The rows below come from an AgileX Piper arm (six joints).
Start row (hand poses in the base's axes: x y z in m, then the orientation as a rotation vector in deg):
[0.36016 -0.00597 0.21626 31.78 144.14 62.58]
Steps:
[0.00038 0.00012 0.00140 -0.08 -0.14 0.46]
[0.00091 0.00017 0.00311 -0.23 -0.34 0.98]
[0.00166 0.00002 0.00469 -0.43 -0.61 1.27]
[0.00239 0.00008 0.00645 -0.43 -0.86 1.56]
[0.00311 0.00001 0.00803 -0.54 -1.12 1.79]
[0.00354 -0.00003 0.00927 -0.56 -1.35 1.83]
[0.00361 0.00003 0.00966 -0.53 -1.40 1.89]
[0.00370 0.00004 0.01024 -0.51 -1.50 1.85]
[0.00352 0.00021 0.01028 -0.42 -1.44 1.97]
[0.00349 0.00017 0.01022 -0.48 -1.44 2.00]
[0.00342 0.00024 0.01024 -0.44 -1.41 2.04]
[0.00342 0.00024 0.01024 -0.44 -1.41 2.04]
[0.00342 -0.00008 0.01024 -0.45 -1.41 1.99]
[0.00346 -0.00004 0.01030 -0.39 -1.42 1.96]
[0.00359 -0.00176 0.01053 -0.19 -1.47 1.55]
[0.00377 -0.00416 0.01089 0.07 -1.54 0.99]
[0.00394 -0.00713 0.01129 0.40 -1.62 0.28]
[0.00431 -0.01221 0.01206 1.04 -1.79 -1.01]
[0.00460 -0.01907 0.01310 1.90 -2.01 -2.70]
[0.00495 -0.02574 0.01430 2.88 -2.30 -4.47]
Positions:
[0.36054 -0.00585 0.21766 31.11 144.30 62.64]
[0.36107 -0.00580 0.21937 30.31 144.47 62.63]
[0.36182 -0.00595 0.22095 29.72 144.47 62.47]
[0.36255 -0.00589 0.22271 29.21 144.41 62.58]
[0.36327 -0.00596 0.22429 28.72 144.35 62.51]
[0.36370 -0.00600 0.22553 28.52 144.18 62.50]
[0.36377 -0.00594 0.22592 28.42 144.16 62.56]
[0.36386 -0.00593 0.22650 28.41 144.04 62.58]
[0.36368 -0.00576 0.22654 28.33 144.12 62.74]
[0.36365 -0.00580 0.22648 28.27 144.16 62.67]
[0.36358 -0.00573 0.22650 28.26 144.19 62.73]
[0.36358 -0.00573 0.22650 28.26 144.19 62.73]
[0.36358 -0.00605 0.22650 28.31 144.17 62.70]
[0.36362 -0.00601 0.22656 28.36 144.12 62.77]
[0.36375 -0.00773 0.22679 28.87 143.78 62.89]
[0.36393 -0.01013 0.22715 29.57 143.32 63.04]
[0.36410 -0.01310 0.22755 30.45 142.74 63.22]
[0.36447 -0.01818 0.22832 32.05 141.63 63.59]
[0.36476 -0.02504 0.22936 34.12 140.15 64.09]
[0.36511 -0.03171 0.23056 36.25 138.49 64.70]

